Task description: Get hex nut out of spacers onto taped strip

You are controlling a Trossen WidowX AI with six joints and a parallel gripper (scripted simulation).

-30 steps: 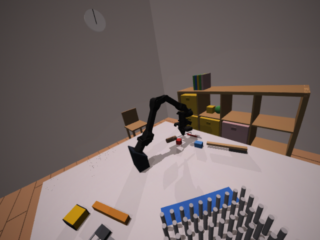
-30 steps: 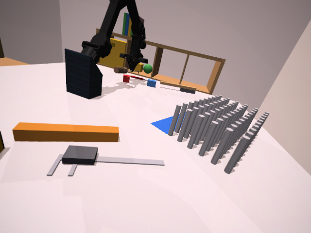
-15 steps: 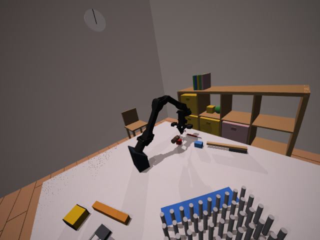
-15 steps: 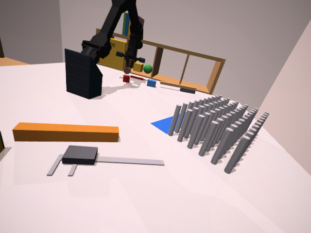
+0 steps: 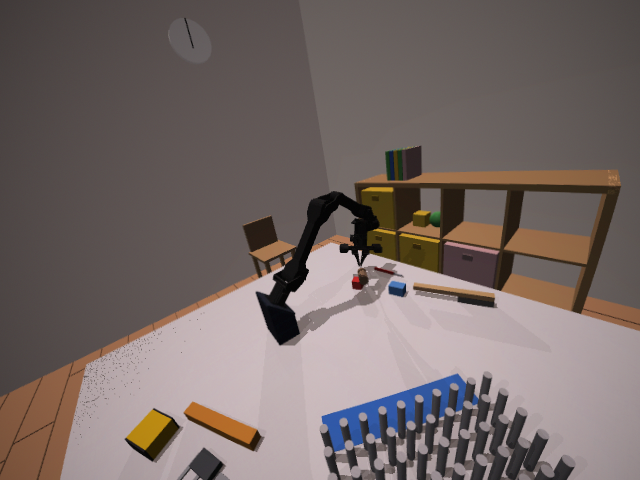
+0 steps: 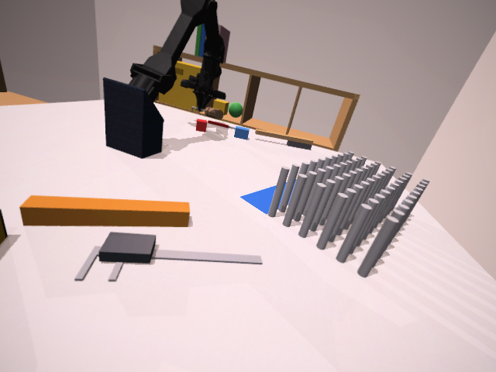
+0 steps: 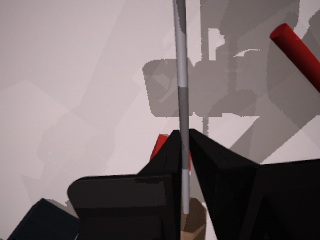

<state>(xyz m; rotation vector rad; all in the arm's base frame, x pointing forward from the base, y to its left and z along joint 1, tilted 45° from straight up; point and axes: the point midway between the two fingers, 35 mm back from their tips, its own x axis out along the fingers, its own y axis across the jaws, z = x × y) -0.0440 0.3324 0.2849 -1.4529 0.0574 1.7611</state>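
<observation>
My gripper tip is now 10 mm to the left of the thin metal rod and 10 mm short of it. Round my gripper tip: red cube 60 mm to the right, 50 mm ahead, 40 mm below; then blue cube 200 mm ahead, 40 mm below, 20 mm to the left; then blue taped strip 500 mm ahead, 340 mm to the right, 60 mm below.
</observation>
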